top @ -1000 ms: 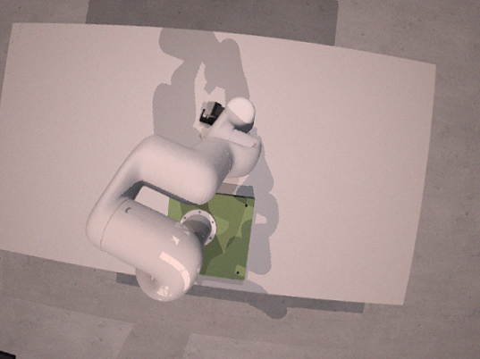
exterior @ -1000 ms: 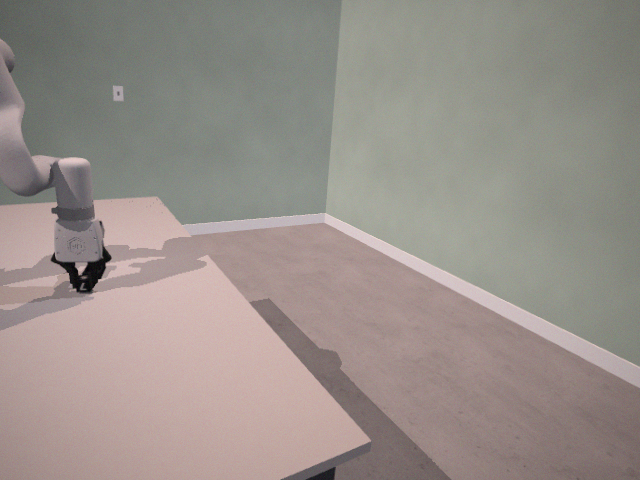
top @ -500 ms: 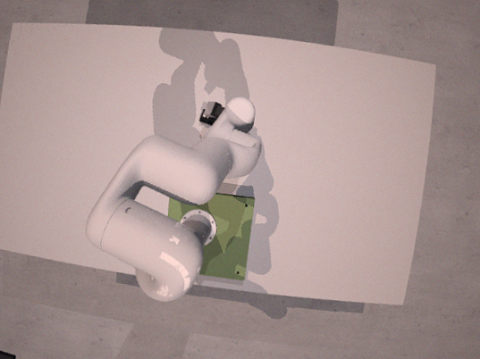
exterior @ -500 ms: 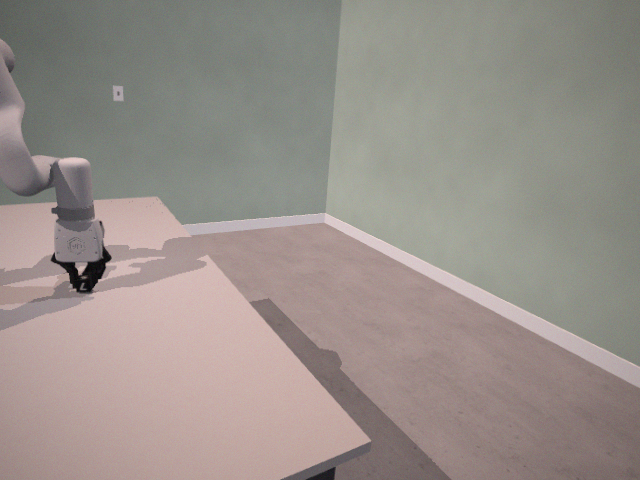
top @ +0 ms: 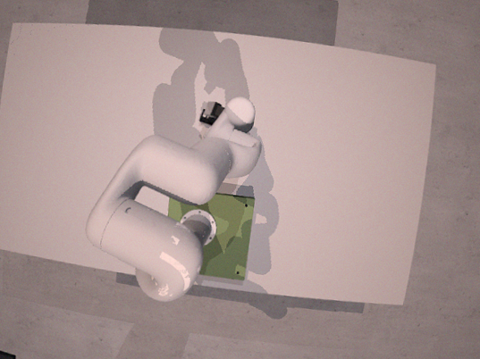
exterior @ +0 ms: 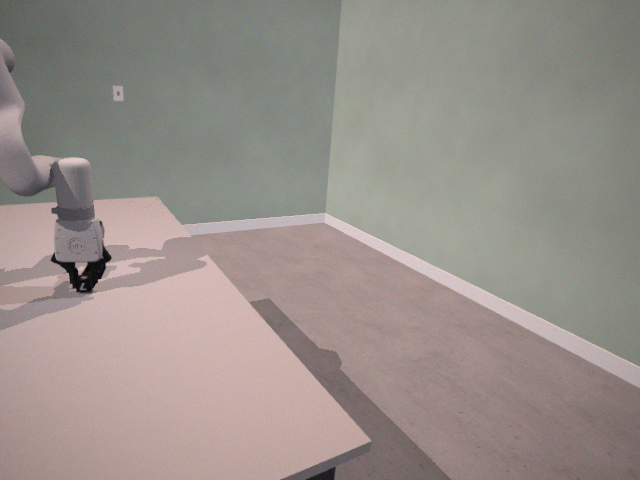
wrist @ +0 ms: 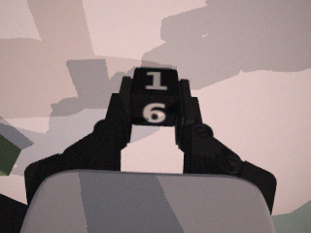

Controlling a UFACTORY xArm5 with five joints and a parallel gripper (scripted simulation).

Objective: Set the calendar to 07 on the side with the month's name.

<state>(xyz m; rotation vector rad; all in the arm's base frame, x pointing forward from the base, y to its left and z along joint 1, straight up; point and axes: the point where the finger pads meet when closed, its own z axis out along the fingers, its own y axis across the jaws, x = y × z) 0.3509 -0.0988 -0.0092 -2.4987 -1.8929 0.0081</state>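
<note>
My hand is 1 cm above the black cube. Also, from my hand: black calendar tray: 11 cm to the left, 3 cm below, 2 cm ahead.
</note>
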